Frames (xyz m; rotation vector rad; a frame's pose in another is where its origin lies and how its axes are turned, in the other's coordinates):
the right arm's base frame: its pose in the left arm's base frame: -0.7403 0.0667 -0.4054 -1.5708 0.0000 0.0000
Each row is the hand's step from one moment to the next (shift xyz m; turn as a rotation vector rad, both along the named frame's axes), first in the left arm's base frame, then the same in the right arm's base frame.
Working: the left arm's base frame: its pose in the right arm's base frame: 0.7403 -0.4054 -0.0667 1.5708 0.0000 0.0000

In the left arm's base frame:
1: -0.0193 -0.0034 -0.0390 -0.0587 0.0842 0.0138
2: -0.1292 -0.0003 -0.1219 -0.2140 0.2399 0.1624
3: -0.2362 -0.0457 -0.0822 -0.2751 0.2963 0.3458
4: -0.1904 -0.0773 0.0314 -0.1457 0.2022 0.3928
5: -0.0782 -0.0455 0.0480 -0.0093 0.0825 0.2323
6: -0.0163 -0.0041 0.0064 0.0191 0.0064 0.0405
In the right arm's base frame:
1: -0.0193 0.0390 -0.0034 -0.0587 -0.0138 0.0842
2: -0.1292 0.1219 -0.0003 -0.2140 -0.1624 0.2399
3: -0.2362 0.0822 -0.0457 -0.2751 -0.3458 0.2963
4: -0.1904 -0.0314 -0.0773 -0.1457 -0.3928 0.2022
5: -0.0782 -0.0480 -0.0455 -0.0093 -0.2323 0.0825
6: -0.0163 -0.0064 -0.0041 0.0191 -0.0405 0.0064

